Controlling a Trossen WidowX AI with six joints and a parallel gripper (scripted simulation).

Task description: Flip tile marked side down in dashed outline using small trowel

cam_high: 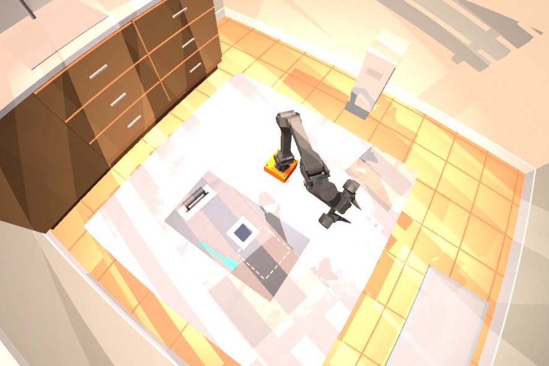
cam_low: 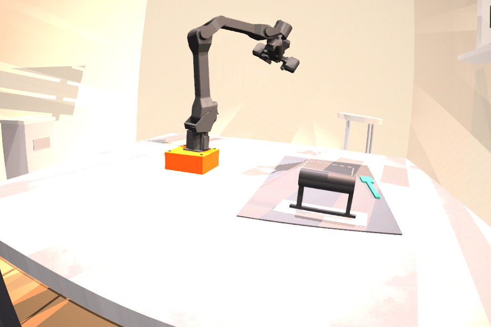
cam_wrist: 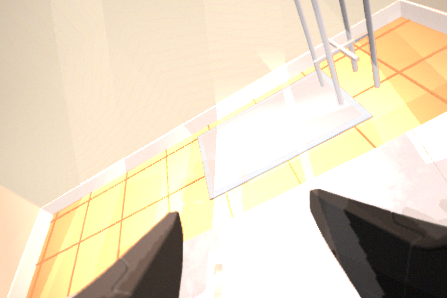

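Right now the grey trowel is 58 cm to the right of my gripper tip, 38 cm ahead of it and 32 cm below it. Also, from my gripper tip: teal trowel 44 cm ahead, 36 cm below, 29 cm to the right; then white tile 36 cm below, 31 cm to the right, 29 cm ahead; then grey mat 38 cm below, 34 cm to the right, 31 cm ahead.
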